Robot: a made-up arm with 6 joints. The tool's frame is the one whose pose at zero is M. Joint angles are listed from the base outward.
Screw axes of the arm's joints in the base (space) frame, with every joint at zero. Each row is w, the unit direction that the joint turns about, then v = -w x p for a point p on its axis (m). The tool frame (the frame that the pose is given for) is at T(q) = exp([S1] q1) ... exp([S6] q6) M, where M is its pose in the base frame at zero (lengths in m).
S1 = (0, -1, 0, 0.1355, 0, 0)
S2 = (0, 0, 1, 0.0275, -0.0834, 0)
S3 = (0, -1, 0, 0.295, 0, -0.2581)
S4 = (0, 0, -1, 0.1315, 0.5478, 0)
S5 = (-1, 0, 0, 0, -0.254, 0.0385)
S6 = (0, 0, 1, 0.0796, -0.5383, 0)
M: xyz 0.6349 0.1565 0.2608 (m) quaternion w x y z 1 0 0 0
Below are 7 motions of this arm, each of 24 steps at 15 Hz.
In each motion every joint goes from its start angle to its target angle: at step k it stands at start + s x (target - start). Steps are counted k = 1, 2, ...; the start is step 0. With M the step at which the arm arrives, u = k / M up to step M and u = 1 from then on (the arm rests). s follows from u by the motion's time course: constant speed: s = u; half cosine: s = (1 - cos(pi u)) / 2; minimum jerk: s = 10 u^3 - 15 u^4 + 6 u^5.
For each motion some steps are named. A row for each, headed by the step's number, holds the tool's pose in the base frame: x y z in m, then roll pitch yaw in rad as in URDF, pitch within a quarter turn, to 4 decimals.
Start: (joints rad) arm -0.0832 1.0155 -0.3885 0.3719 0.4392 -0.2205
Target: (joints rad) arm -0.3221 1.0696 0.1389 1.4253 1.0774 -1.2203
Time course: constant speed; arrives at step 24
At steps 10, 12, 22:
10: 0.5037 0.5603 0.0504 -0.8149 -0.1708 -0.2119
12: 0.5291 0.5530 0.0629 -0.8307 -0.2634 -0.3357
22: 0.6168 0.4920 0.1313 -0.8555 -0.6836 -0.9491

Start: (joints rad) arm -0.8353 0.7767 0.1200 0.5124 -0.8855 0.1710
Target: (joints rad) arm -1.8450 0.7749 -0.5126 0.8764 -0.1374 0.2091
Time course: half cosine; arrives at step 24
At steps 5, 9, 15, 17, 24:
5: 0.5150 0.5038 -0.1518 1.1884 0.7010 0.4502
9: 0.3818 0.5208 -0.3036 1.1515 1.0197 0.5982
15: 0.0248 0.5178 -0.4409 2.4527 1.3293 2.2875
17: -0.0910 0.5072 -0.4357 2.7918 1.2056 2.7539
24: -0.2814 0.4780 -0.3758 2.8670 0.9269 3.0671

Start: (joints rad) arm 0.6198 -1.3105 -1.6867 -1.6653 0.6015 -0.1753
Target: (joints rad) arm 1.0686 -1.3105 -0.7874 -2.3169 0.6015 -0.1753
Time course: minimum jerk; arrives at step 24
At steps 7, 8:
7: -0.0899 -0.0815 0.2408 0.8225 -0.7274 0.2179
8: -0.0978 -0.0851 0.2298 0.7558 -0.7937 0.2391

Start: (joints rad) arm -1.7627 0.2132 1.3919 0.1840 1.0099 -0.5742
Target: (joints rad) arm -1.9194 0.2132 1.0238 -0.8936 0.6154 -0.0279
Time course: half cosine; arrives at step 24
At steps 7, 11, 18, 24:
7: 0.4138 0.1612 -0.3918 -0.7957 0.1419 -0.2717
11: 0.3110 0.1964 -0.3932 -0.5585 0.3363 0.0750
18: 0.1304 0.1960 -0.3397 0.0399 0.4176 0.8038
24: 0.0758 0.1747 -0.3093 0.2485 0.3403 1.0452

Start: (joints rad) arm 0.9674 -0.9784 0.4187 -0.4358 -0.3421 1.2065
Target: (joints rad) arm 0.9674 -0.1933 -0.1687 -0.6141 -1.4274 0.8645
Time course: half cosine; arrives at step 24
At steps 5, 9, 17, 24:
5: -0.0038 -0.1202 0.5403 -1.2884 -0.8059 1.5084
9: -0.0122 -0.0978 0.5622 -1.2282 -0.8284 1.8282
17: 0.0119 -0.0701 0.6224 -0.7045 -1.0587 2.2013
24: 0.0462 -0.0529 0.6444 -0.2235 -1.1801 2.0302

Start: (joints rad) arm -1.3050 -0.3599 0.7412 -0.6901 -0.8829 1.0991
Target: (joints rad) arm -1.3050 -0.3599 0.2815 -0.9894 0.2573 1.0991
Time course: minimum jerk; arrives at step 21
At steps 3, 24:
3: 0.3429 -0.0121 -0.0459 1.0454 -0.3037 1.1151
24: 0.1513 -0.0469 -0.0937 0.9168 0.0301 1.9316

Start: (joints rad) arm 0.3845 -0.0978 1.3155 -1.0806 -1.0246 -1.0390
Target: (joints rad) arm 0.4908 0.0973 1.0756 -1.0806 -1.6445 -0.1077
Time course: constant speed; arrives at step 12
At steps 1, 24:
1: 0.1872 0.0219 0.5782 0.1597 -0.7790 0.3598
24: 0.0873 0.0458 0.5950 0.1310 -0.4330 1.5350

